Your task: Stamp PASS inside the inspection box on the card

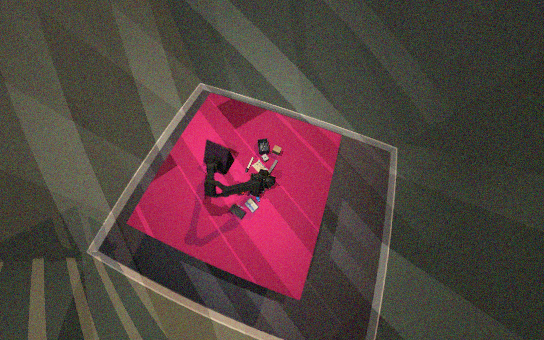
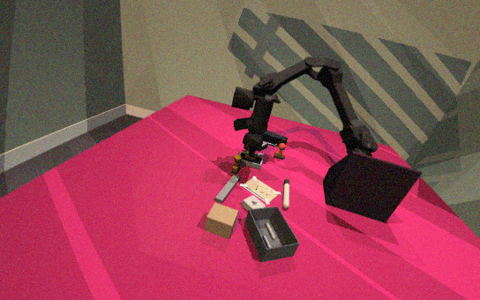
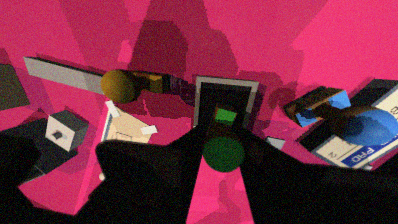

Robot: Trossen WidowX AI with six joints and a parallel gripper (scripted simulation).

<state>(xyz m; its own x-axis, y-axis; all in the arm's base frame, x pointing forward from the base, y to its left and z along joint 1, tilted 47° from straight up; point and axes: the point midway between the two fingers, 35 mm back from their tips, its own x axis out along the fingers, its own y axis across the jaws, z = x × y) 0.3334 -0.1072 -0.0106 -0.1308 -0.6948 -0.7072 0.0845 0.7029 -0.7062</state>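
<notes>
My gripper tip is right at the green-topped stamp. Also, from my gripper tip: yellow-knobbed stamp 40 mm ahead, 80 mm to the left, 20 mm below; blue-knobbed stamp 20 mm ahead, 90 mm to the right, 20 mm below; dark ink pad 30 mm below.
</notes>
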